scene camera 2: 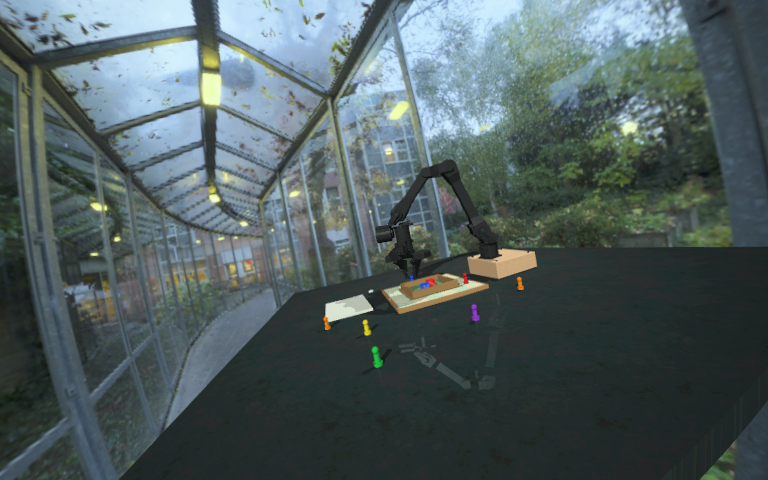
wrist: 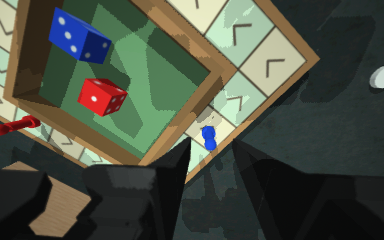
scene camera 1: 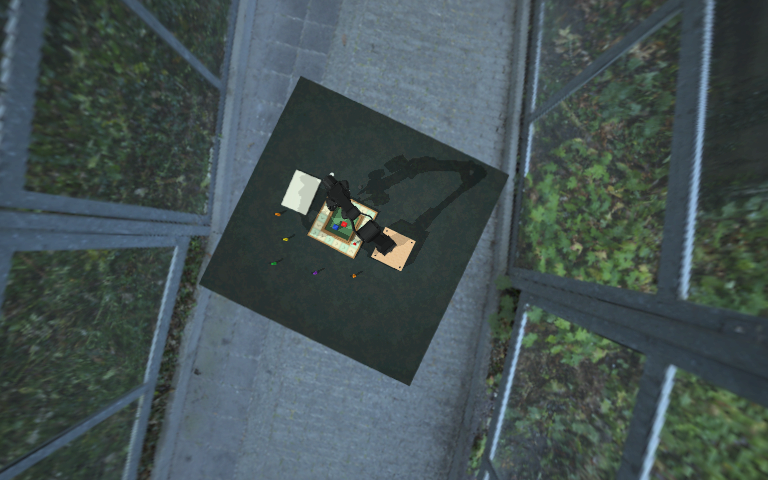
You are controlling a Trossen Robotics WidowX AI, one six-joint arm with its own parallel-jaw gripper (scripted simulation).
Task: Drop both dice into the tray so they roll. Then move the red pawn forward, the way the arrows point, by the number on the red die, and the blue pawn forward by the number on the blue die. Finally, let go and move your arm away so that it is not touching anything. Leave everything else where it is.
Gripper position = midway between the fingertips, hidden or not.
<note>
I see my gripper (scene camera 2: 411, 277), a white pad (scene camera 1: 302, 188) and a green tray (wrist: 159, 76).
The white pad is seen too in scene camera 2 (scene camera 2: 356, 305). My gripper shows as well in the wrist view (wrist: 211, 141). The wrist view misses the white pad: it is out of frame.
</note>
